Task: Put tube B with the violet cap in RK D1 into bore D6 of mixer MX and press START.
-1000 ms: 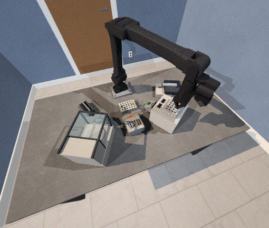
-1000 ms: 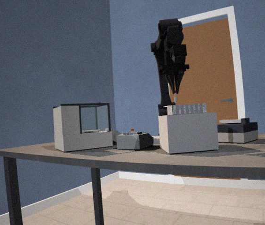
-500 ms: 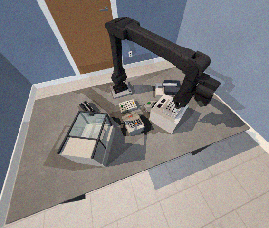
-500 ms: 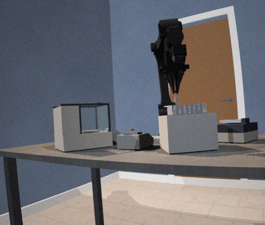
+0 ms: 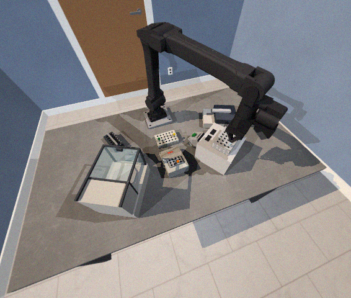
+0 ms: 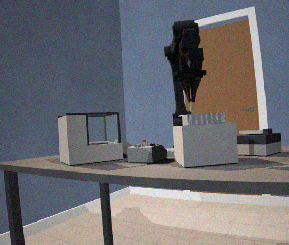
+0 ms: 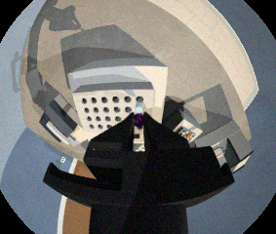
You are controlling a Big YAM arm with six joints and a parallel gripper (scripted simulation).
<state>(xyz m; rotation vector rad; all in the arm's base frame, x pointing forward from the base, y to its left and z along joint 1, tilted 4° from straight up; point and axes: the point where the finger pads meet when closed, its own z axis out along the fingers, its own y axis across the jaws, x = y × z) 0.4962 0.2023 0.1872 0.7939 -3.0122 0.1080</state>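
My gripper is now 2 cm above the tube B. From my hand the other things lie so: green start key: 20 cm behind, 6 cm to the right, 15 cm below; shaking block: 4 cm behind, 2 cm to the left, 7 cm below; dry block DB: 11 cm behind, 23 cm to the right, 19 cm below.
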